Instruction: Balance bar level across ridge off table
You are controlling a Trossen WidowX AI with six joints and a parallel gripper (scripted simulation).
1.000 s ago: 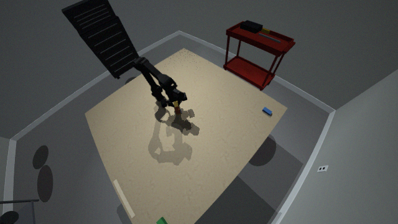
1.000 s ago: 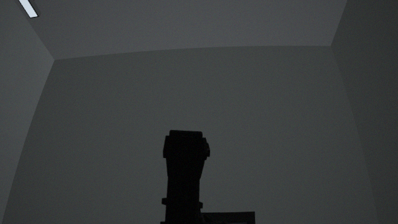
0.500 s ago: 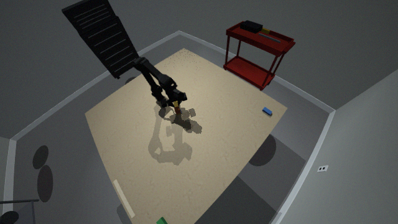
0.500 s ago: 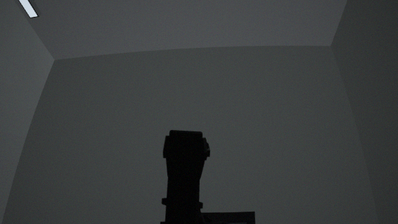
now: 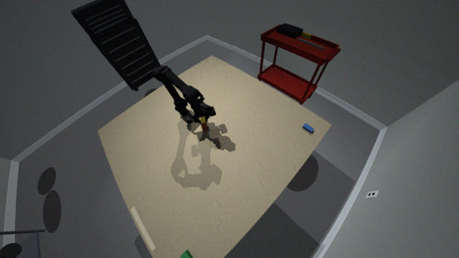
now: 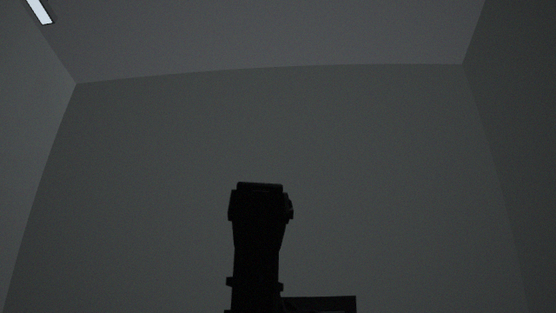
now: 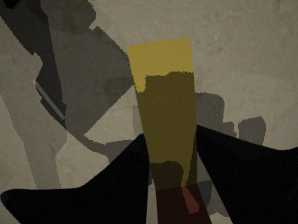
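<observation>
My gripper tip is 30 mm short of the yellow bar, 10 mm to the left of it and 20 mm below it. Round my gripper tip: green block 520 mm ahead, 540 mm to the right, 30 mm below; then blue block 520 mm ahead, 460 mm to the left, 40 mm below.
</observation>
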